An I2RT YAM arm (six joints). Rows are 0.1 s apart.
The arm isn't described. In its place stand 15 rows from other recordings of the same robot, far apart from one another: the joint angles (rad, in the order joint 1, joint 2, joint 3, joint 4, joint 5, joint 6), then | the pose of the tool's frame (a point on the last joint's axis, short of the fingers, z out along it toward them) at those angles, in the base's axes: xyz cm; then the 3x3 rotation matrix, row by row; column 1 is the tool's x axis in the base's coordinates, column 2 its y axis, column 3 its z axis.
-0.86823 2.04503 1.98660 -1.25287 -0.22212 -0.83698 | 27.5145 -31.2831 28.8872; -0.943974 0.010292 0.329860; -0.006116 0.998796 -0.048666; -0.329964 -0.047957 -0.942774
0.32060 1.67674 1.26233 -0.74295 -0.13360 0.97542 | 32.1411 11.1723 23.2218; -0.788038 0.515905 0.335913; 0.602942 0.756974 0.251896; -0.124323 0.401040 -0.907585
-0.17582 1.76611 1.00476 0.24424 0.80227 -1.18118 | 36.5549 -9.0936 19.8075; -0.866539 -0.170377 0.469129; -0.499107 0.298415 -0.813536; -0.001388 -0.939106 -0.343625
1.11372 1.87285 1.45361 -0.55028 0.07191 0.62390 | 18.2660 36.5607 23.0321; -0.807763 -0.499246 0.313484; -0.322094 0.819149 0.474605; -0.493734 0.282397 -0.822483
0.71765 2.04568 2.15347 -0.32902 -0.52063 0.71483 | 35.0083 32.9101 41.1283; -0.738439 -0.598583 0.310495; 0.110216 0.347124 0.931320; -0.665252 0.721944 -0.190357
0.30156 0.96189 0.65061 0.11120 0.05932 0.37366 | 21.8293 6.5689 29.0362; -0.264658 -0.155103 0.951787; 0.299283 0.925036 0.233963; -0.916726 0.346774 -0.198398
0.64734 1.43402 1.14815 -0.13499 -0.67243 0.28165 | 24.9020 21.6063 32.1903; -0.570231 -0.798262 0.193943; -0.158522 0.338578 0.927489; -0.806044 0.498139 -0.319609
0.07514 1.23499 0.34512 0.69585 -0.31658 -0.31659 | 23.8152 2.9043 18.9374; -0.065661 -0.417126 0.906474; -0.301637 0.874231 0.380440; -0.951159 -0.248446 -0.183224
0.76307 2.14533 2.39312 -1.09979 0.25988 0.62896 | 33.7075 30.9692 37.1786; -0.760839 -0.121244 0.637514; 0.059083 0.965369 0.254109; -0.646245 0.231002 -0.727327
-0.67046 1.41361 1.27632 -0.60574 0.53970 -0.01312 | 22.8837 -20.4816 32.9429; -0.540917 0.822519 0.175701; 0.414585 0.442507 -0.795178; -0.731798 -0.357282 -0.580363
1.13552 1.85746 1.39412 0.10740 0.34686 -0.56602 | 19.7083 39.5114 27.3449; 0.261237 -0.685154 0.679941; -0.634303 0.409118 0.655958; -0.727609 -0.602649 -0.327718
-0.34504 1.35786 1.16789 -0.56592 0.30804 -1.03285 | 27.3645 -10.9822 31.0167; -0.785827 -0.282816 0.549992; -0.587153 0.620484 -0.519857; -0.194237 -0.731447 -0.653649
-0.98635 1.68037 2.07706 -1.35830 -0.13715 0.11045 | 17.7406 -25.9349 43.6308; -0.363421 0.828127 0.426767; 0.747258 0.532682 -0.397310; -0.556355 0.174514 -0.812413
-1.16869 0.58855 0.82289 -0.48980 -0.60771 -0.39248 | 6.7495 -10.6766 34.9227; -0.297633 0.460440 0.836307; -0.102483 0.855536 -0.507499; -0.949164 -0.236756 -0.207448
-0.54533 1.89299 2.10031 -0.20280 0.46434 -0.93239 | 36.5197 -24.0212 47.3540; -0.677598 0.507637 0.532132; -0.428732 0.315230 -0.846652; -0.597536 -0.801832 0.004041
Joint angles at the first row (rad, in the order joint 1, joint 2, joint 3, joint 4, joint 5, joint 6):
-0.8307, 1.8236, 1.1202, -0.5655, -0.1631, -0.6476
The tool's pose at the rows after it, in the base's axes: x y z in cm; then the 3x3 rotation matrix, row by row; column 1 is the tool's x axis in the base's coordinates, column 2 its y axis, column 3 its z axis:
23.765 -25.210 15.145; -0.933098 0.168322 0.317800; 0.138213 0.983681 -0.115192; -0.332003 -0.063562 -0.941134
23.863 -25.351 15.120; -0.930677 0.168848 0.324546; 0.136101 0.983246 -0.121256; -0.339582 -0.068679 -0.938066
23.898 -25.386 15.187; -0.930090 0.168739 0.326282; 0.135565 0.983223 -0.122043; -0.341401 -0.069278 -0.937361
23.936 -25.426 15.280; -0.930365 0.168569 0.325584; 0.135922 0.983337 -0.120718; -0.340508 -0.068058 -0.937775
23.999 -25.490 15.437; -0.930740 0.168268 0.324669; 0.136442 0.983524 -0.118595; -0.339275 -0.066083 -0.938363
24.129 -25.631 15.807; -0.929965 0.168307 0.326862; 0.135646 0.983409 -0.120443; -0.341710 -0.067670 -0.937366
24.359 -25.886 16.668; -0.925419 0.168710 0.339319; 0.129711 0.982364 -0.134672; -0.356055 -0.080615 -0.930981
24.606 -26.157 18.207; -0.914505 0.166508 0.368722; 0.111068 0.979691 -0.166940; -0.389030 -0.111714 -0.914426
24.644 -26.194 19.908; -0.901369 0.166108 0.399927; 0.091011 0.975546 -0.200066; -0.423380 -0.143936 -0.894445
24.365 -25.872 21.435; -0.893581 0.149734 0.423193; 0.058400 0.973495 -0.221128; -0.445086 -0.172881 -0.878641
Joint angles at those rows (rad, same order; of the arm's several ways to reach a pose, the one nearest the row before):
-0.8310, 1.8309, 1.1255, -0.5575, -0.1577, -0.6479
-0.8318, 1.8343, 1.1275, -0.5465, -0.1589, -0.6483
-0.8318, 1.8343, 1.1301, -0.5472, -0.1597, -0.6483
-0.8318, 1.8351, 1.1355, -0.5533, -0.1600, -0.6483
-0.8318, 1.8362, 1.1442, -0.5632, -0.1608, -0.6483
-0.8318, 1.8359, 1.1595, -0.5758, -0.1612, -0.6483
-0.8318, 1.8282, 1.1839, -0.5877, -0.1608, -0.6491
-0.8318, 1.8049, 1.2121, -0.5918, -0.1608, -0.6548
-0.8318, 1.7706, 1.2316, -0.5953, -0.1616, -0.6598
-0.8318, 1.7283, 1.2369, -0.6075, -0.1646, -0.6811

